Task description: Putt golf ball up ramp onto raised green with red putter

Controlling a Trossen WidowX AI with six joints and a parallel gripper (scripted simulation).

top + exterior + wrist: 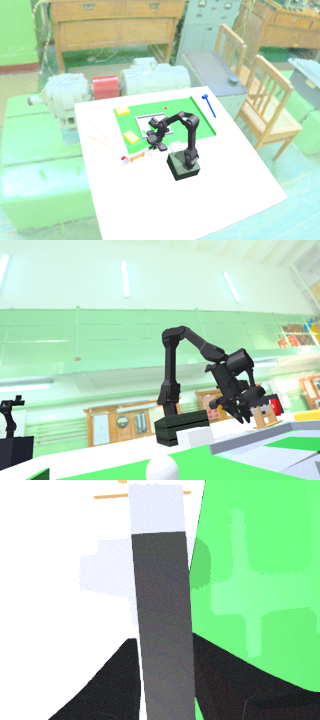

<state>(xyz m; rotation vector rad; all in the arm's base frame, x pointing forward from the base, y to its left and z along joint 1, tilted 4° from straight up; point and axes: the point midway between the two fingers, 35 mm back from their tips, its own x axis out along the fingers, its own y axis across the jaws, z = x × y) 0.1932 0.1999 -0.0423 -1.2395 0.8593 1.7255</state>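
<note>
Now: gripper tip 5 cm past the red putter, 10 cm to the right of it and 3 cm below it. Round my gripper tip: white golf ball 29 cm ahead, 30 cm to the right, 1 cm below; small red marker 44 cm ahead, 18 cm to the right, 2 cm below.
</note>
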